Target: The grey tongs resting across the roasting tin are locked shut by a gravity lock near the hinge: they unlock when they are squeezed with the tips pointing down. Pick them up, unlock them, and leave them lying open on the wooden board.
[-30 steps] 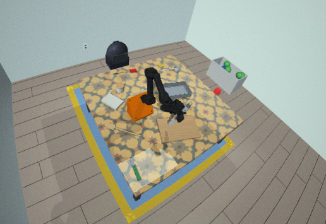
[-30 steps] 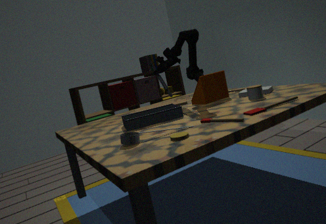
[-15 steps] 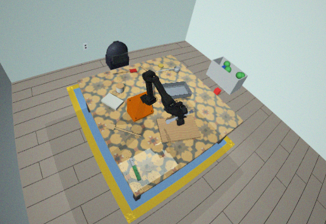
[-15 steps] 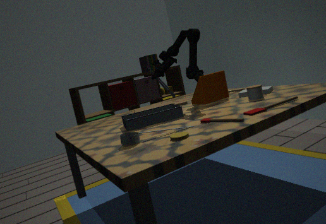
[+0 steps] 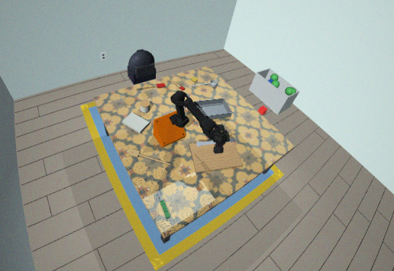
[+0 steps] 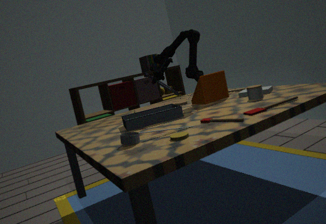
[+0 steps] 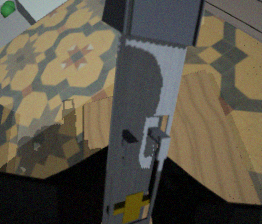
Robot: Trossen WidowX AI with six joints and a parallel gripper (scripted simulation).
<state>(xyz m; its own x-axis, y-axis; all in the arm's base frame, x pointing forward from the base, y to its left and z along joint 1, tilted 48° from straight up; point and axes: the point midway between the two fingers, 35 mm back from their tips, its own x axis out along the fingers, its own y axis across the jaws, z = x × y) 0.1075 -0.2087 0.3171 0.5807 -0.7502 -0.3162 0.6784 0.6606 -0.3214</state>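
Right now my gripper tip is 30 mm past the yellow lock piece, 10 mm to the right of it and 20 mm below it. Round my gripper tip: white flat block 320 mm behind, 610 mm to the left, 170 mm below; roasting tin 300 mm ahead, 370 mm to the left, 150 mm below; wooden board 20 mm to the left, 170 mm below.
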